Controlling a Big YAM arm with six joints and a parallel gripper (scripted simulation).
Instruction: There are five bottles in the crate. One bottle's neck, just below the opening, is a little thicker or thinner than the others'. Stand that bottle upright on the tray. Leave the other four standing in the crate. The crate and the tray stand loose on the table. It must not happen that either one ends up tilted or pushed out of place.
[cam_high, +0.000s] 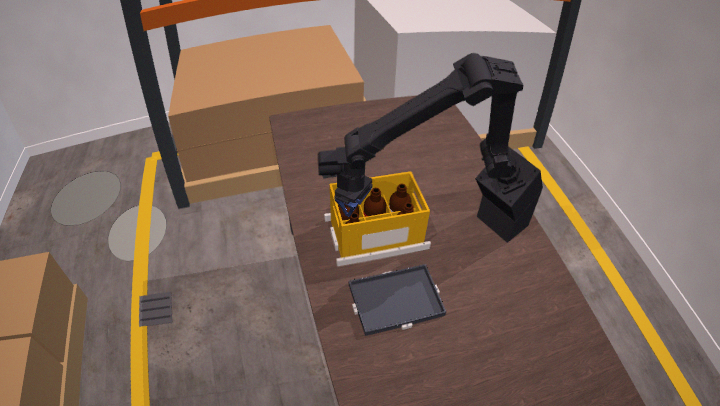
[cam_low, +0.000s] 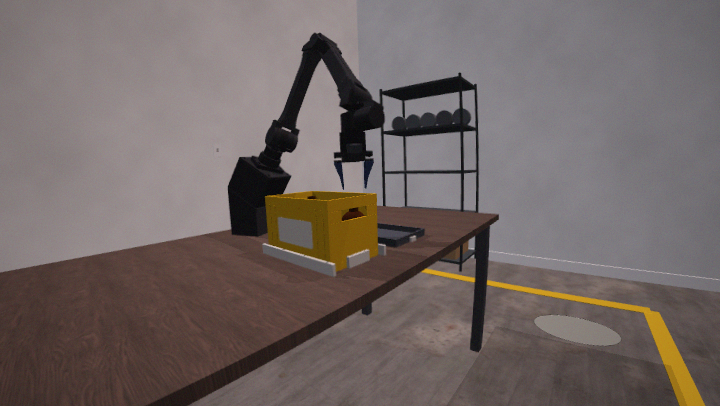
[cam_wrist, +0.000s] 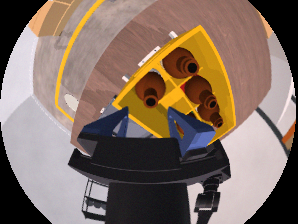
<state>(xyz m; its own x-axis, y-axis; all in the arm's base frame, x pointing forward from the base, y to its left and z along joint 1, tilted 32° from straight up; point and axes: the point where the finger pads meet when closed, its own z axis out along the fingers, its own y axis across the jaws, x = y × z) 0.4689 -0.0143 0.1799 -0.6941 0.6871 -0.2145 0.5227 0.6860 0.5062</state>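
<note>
My gripper is now 110 mm above the glass bottle. Round my hand: dark tray: 110 mm behind, 210 mm to the left, 190 mm below; then yellow crate: 90 mm behind, 60 mm to the right, 110 mm below.
</note>
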